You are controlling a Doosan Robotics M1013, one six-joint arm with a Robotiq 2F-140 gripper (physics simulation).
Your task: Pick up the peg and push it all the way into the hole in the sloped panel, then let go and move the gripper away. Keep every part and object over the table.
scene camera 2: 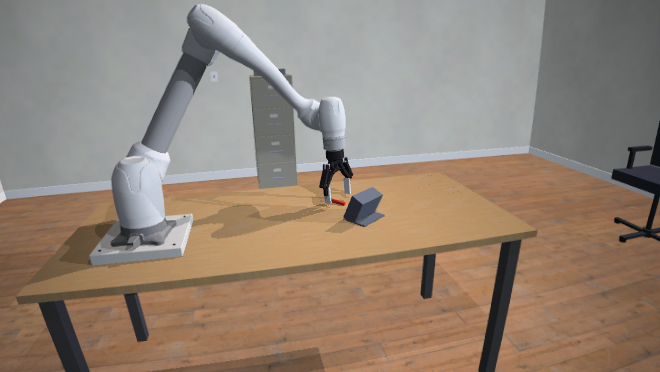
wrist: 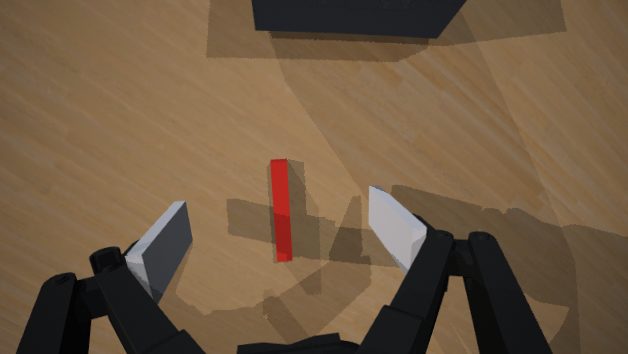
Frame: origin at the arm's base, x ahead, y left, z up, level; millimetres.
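Seen in the pictures: gripper, fingertip midpoint: (scene camera 2: 338, 198) (wrist: 281, 213); arm's base, origin of the base link: (scene camera 2: 145, 234).
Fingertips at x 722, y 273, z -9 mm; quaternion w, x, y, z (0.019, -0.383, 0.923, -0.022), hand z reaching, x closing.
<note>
Offsets run from my fingertips to a thing's top centre. "*": to the spot under its first point. Level surfaces: height alone.
The red peg {dx -3, dy +4, dz -12 mm} (scene camera 2: 338, 202) (wrist: 281, 210) lies on the table near the sloped panel, its long side pointing roughly toward the panel. The dark grey sloped panel {dx +82, dy -165, dz +86 mm} (scene camera 2: 366, 204) (wrist: 345, 19) stands on the table; its lower part shows at the top of the wrist view. The hole does not show in either view. My gripper (scene camera 2: 338, 194) (wrist: 281, 213) is wide open, pointing down, with nothing held. In the wrist view the peg lies between the two spread fingertips, touching neither, somewhat nearer the left one.
The wooden table {dz -24 mm} (scene camera 2: 430, 220) (wrist: 100, 125) carries the robot's white base plate (scene camera 2: 137, 255) at its left end. The panel's foot plate {* dx +108, dy -198, dz -18 mm} (scene camera 2: 372, 219) rests on the table at the panel's right side. A filing cabinet (scene camera 2: 275, 131) and an office chair (scene camera 2: 640, 175) stand beyond the table.
</note>
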